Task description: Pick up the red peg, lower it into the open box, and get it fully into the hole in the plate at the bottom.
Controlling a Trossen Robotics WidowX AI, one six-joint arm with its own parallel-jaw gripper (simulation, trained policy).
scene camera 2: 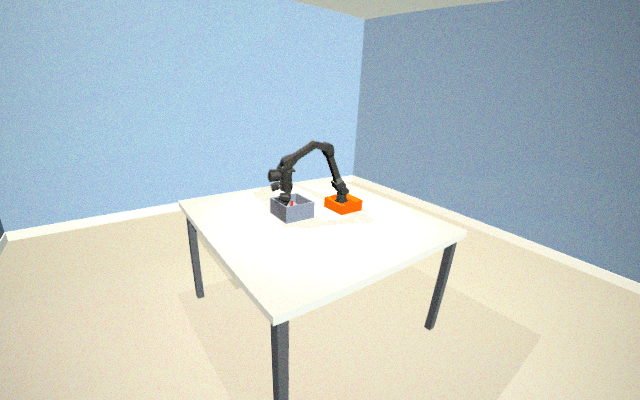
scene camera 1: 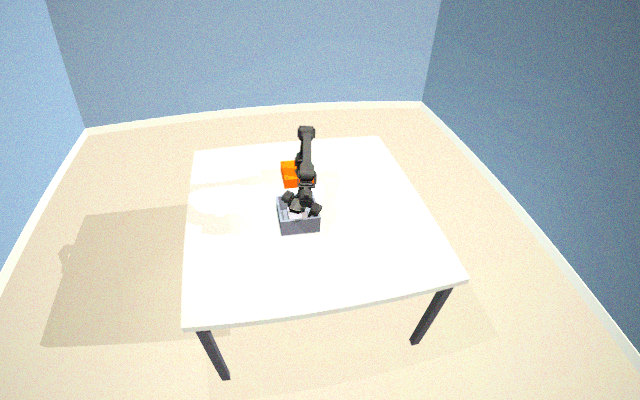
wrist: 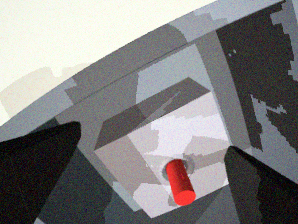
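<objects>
Grey box: visible in the wrist view [239,58], scene camera 1 and scene camera 2. Same spot on the box: [scene camera 1: 309,225] and [scene camera 2: 281,211].
</objects>
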